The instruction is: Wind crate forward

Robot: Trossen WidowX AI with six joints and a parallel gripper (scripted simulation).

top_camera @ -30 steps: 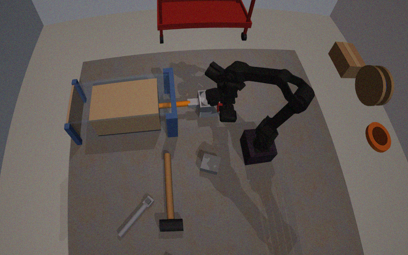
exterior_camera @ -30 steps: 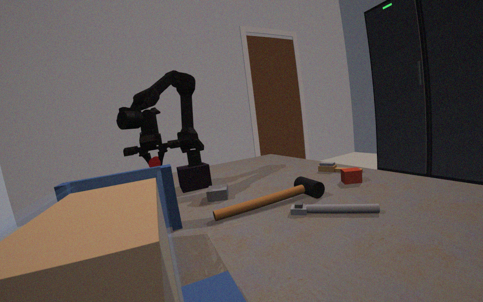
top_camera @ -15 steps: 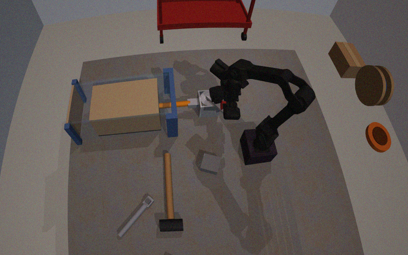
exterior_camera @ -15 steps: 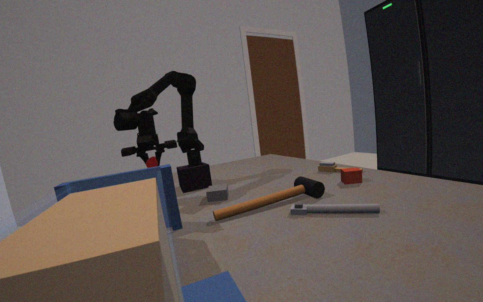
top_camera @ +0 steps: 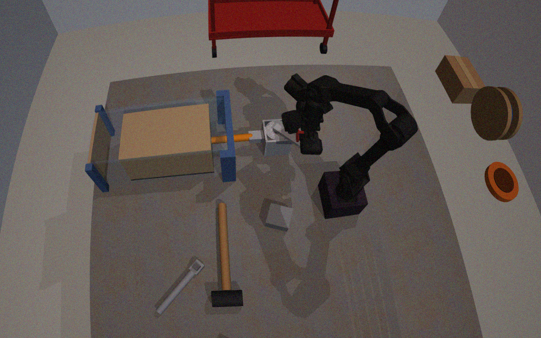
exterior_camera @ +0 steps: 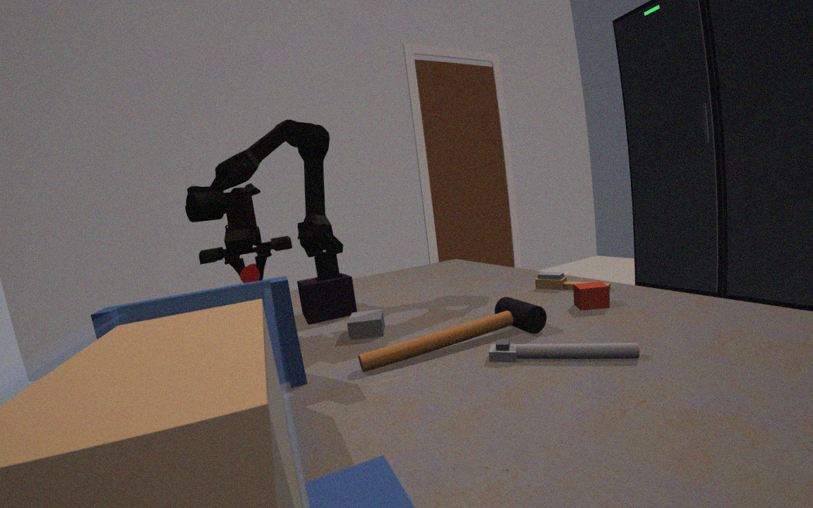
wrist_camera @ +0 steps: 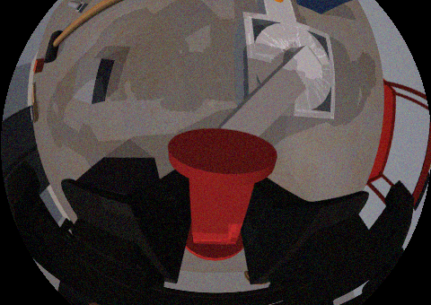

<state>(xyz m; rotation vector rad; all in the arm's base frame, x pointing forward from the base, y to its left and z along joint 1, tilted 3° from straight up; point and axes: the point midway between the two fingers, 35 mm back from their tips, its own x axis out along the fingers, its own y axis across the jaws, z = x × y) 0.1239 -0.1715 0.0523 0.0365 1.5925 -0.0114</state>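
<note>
The winch handle lies 30 mm ahead of my gripper tip, 20 mm to the right of it and 10 mm below it. The rest, counted from my gripper tip: grey winch (80 mm below, 70 mm to the right, 60 mm ahead); then red knob (20 mm above); then blue steel frame (240 mm ahead, 50 mm to the right, 10 mm below).
</note>
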